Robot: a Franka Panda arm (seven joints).
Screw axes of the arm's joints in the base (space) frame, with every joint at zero. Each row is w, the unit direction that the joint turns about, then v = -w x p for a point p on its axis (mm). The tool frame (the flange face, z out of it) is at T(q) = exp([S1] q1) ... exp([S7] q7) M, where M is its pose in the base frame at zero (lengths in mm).
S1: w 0 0 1 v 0 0 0
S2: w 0 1 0 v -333 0 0
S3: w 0 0 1 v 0 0 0
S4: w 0 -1 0 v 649 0 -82.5
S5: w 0 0 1 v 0 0 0
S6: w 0 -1 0 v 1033 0 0
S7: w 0 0 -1 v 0 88 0
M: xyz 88 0 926 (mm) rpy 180 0 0 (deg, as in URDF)
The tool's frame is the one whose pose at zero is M.
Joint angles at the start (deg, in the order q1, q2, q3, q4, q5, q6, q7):
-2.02 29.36 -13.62 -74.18 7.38 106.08 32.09
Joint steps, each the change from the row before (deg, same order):
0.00 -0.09 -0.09 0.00 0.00 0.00 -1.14
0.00 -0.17 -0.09 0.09 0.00 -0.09 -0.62
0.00 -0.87 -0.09 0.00 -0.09 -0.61 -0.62
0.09 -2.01 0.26 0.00 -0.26 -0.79 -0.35
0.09 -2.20 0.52 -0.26 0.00 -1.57 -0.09
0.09 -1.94 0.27 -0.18 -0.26 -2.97 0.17
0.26 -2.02 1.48 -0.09 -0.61 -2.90 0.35
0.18 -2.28 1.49 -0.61 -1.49 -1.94 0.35
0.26 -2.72 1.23 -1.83 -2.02 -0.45 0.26
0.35 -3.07 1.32 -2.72 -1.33 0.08 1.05
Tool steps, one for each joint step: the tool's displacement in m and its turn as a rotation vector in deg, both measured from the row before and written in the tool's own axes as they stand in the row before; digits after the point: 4 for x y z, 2 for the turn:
0.0004 0.0008 -0.0012 0.03 0.10 -1.06
0.0003 0.0008 -0.0028 0.09 0.15 -0.55
-0.0014 0.0024 -0.0099 0.19 0.18 -0.56
-0.0057 0.0007 -0.0231 0.87 0.81 -0.72
-0.0093 -0.0002 -0.0217 0.79 -0.15 -0.60
-0.0102 0.0031 -0.0171 -0.37 -1.28 -0.21
-0.0181 -0.0074 -0.0173 -0.21 -1.24 -1.38
-0.0172 -0.0046 -0.0171 -0.68 -0.13 -1.37
-0.0159 -0.0012 -0.0142 -0.86 0.88 -1.25
-0.0186 -0.0026 -0.0113 -0.27 0.58 -0.57

